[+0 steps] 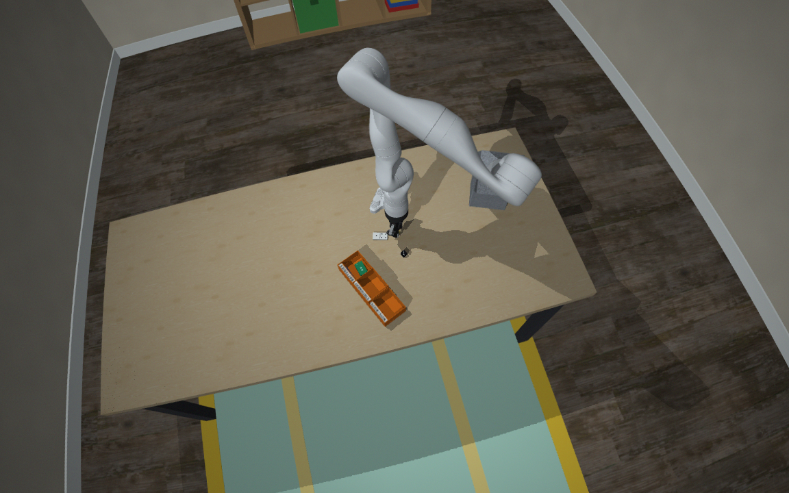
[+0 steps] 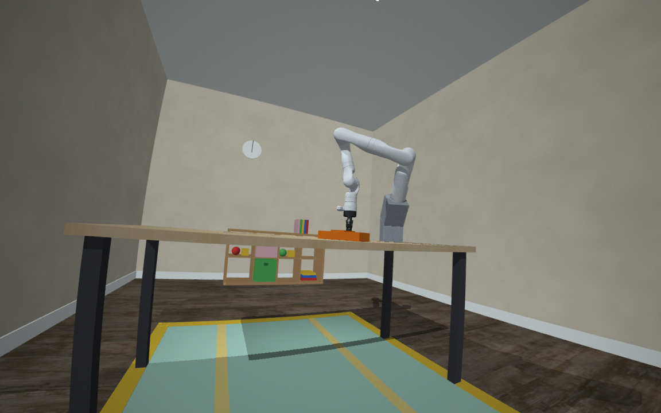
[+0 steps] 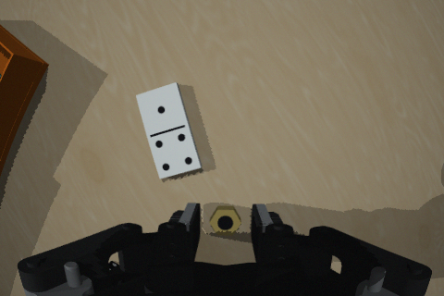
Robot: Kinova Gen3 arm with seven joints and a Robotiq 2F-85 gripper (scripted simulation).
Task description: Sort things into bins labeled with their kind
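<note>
My gripper is now 2 cm above the brass hex nut. Round my hand: green 9V battery (15 cm ahead, 10 cm to the left, 1 cm below); then white domino (6 cm ahead, 2 cm below); then black die (9 cm to the left, 2 cm below).
</note>
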